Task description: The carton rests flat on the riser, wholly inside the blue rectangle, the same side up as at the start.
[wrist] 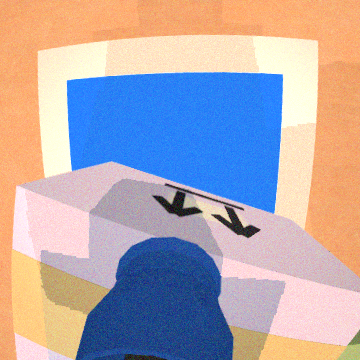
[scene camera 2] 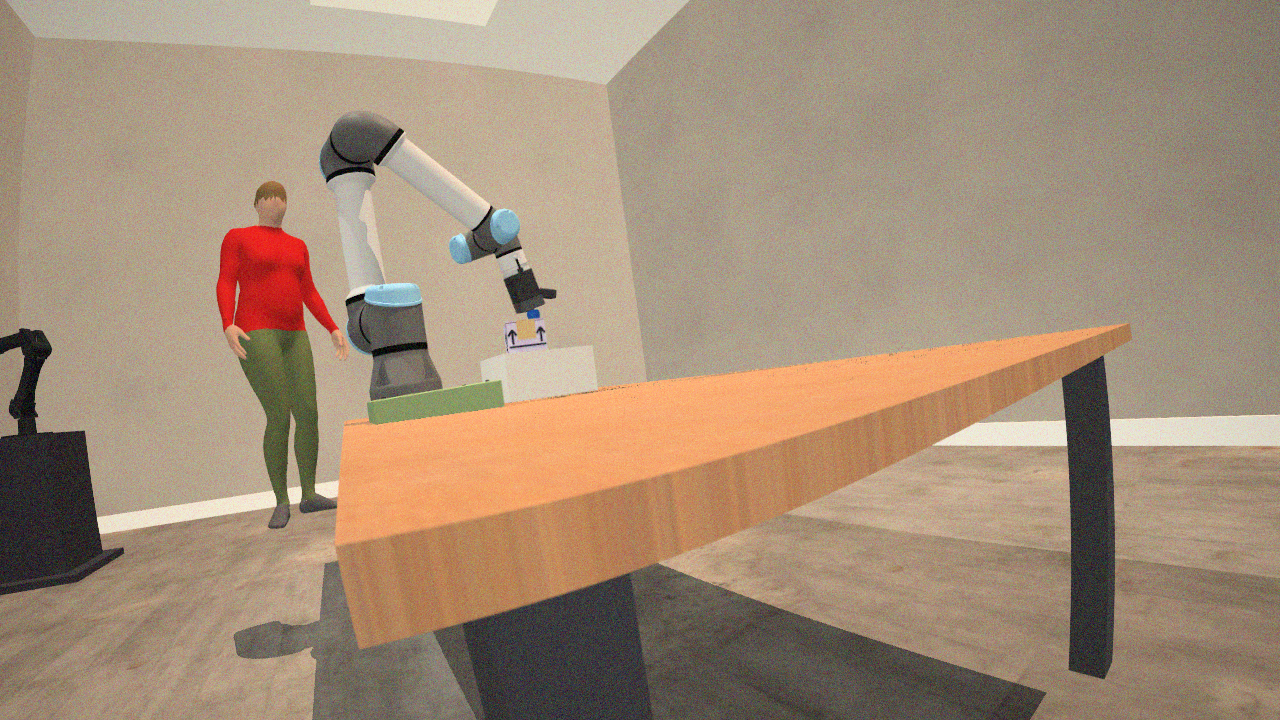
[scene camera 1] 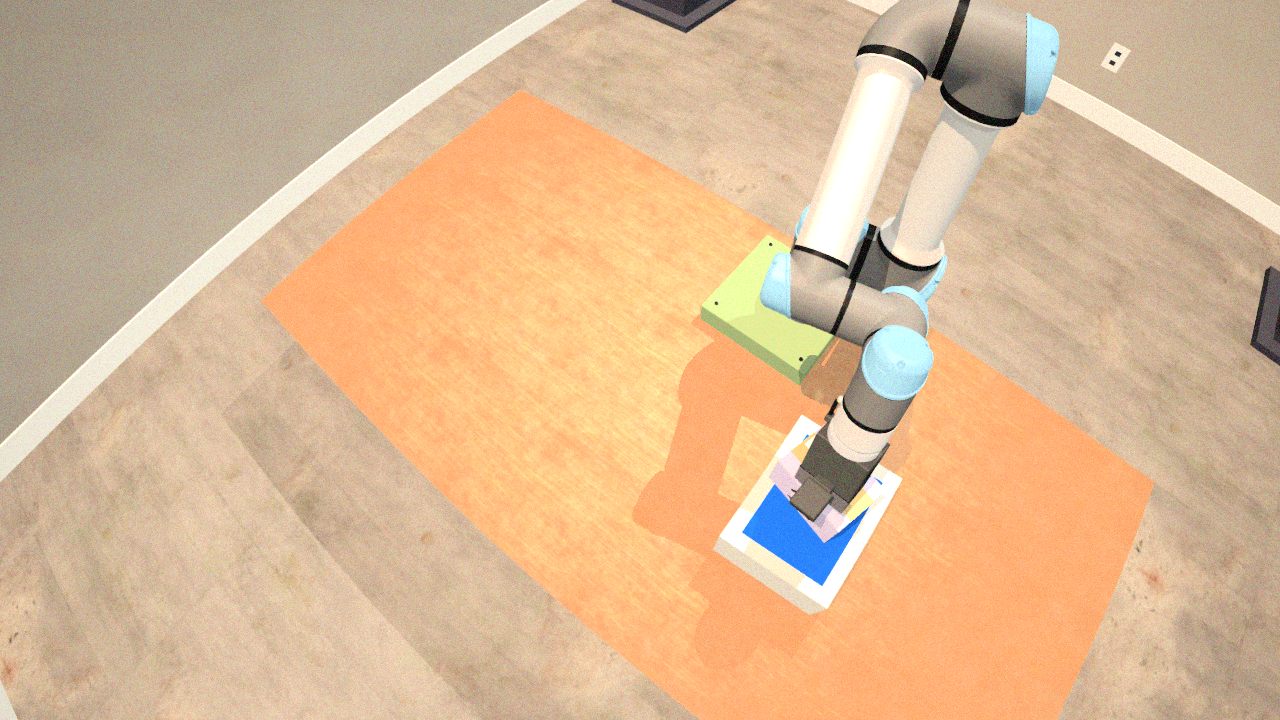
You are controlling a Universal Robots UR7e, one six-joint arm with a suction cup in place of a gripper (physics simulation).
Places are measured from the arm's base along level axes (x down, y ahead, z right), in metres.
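Pixels of known places: hand at its tool point: [wrist: 164, 253]; arm's base at its link origin: [scene camera 2: 407, 395].
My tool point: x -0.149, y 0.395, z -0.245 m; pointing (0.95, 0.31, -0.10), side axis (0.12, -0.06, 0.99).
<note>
For each thing: its top centre in the pictures, then the offset to it from my tool point. Level surfaces: height alone.
- pale pink carton at its top centre: [wrist: 168, 355] [scene camera 1: 832, 476] [scene camera 2: 522, 323] dx -0.009, dy -0.042, dz +0.004 m
- white riser at its top centre: [wrist: 170, 216] [scene camera 1: 814, 507] [scene camera 2: 534, 353] dx +0.075, dy -0.015, dz -0.006 m
- blue rectangle at its top centre: [wrist: 170, 216] [scene camera 1: 814, 507] dx +0.075, dy -0.015, dz -0.006 m
- orange table at its surface level: dx +0.195 m
The pale pink carton [scene camera 1: 827, 528] [scene camera 2: 526, 336] [wrist: 310, 300] stands upright on the white riser [scene camera 1: 769, 573] [scene camera 2: 554, 374] [wrist: 50, 105], with its side arrows pointing up in the scene camera 2 view. It is turned at an angle to the blue rectangle [scene camera 1: 796, 537] [wrist: 175, 125] and covers its rear part. One carton corner reaches over the white border in the wrist view; its base there is hidden. My blue suction cup [scene camera 2: 533, 314] [wrist: 170, 250] presses on the carton's top and is shut on it. The cup is hidden under the dark housing in the scene camera 1 view.
The riser stands on the orange table [scene camera 1: 447, 295] [scene camera 2: 626, 429]. A green block [scene camera 1: 751, 322] [scene camera 2: 438, 402] lies near the arm's base. A person in a red top [scene camera 2: 268, 277] stands behind the table, left of the arm. A black arm on a pedestal [scene camera 2: 44, 501] stands at far left.
</note>
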